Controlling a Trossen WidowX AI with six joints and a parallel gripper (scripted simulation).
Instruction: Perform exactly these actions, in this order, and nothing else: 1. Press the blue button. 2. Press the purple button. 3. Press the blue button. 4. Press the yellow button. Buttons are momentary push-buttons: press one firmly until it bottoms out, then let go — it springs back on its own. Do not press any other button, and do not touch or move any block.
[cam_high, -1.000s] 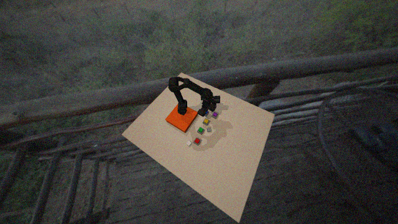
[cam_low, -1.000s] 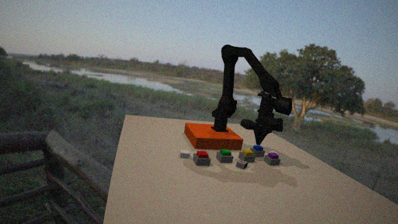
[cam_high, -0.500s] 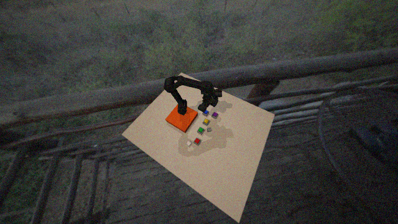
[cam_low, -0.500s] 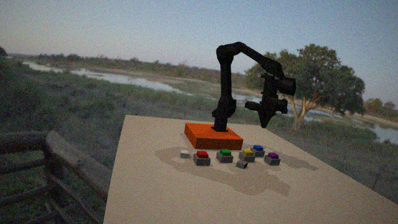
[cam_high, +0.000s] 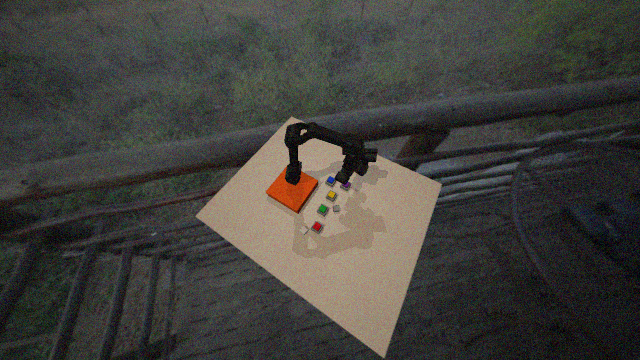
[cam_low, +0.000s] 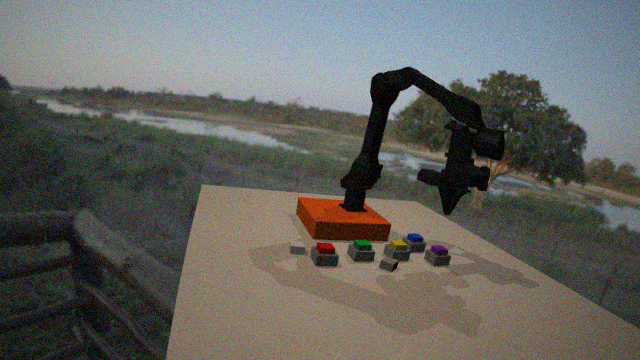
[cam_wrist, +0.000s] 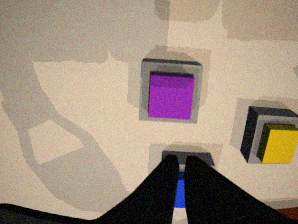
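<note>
My gripper tip is 10 mm short of the purple button and 90 mm above it. Round my gripper tip: yellow button 40 mm behind, 100 mm to the right, 90 mm below; blue button 80 mm behind, 10 mm to the right, 90 mm below; grey block 10 mm ahead, 150 mm to the right, 110 mm below.
</note>
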